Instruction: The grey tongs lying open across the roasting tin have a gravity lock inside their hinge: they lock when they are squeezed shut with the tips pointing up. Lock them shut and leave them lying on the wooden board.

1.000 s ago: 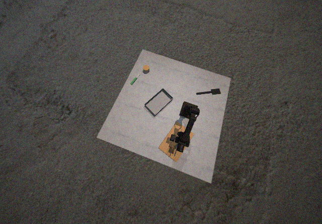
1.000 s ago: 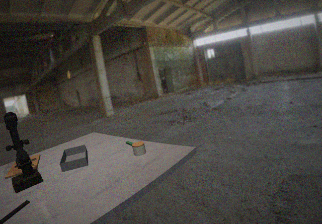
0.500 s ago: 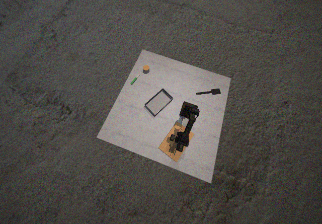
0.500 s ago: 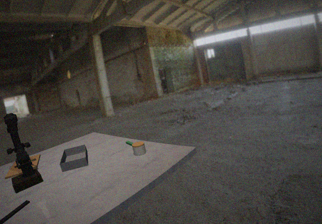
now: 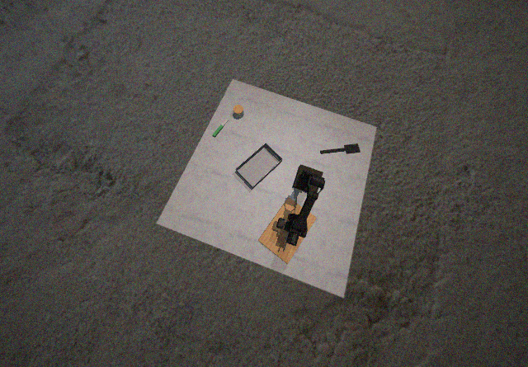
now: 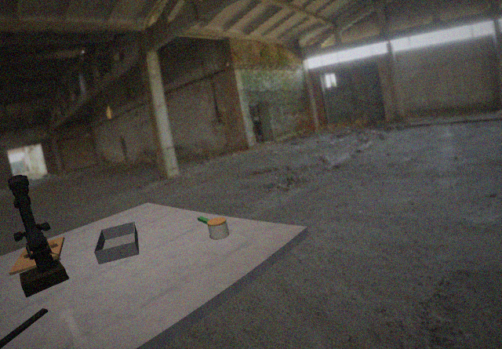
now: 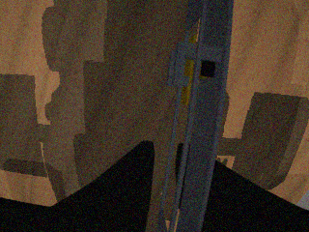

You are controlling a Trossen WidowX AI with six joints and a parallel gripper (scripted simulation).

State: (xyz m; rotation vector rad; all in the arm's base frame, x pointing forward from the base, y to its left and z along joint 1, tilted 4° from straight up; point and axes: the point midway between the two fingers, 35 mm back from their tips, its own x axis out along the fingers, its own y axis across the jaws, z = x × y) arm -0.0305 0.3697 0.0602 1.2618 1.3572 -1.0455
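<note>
The wooden board is 4 cm below my gripper tip. Also, from my gripper tip: roasting tin (37 cm ahead, 31 cm to the right, 2 cm below); then green-handled tool (79 cm ahead, 48 cm to the right, 4 cm below); then black spatula (74 cm to the right, 16 cm behind, 4 cm below).
</note>
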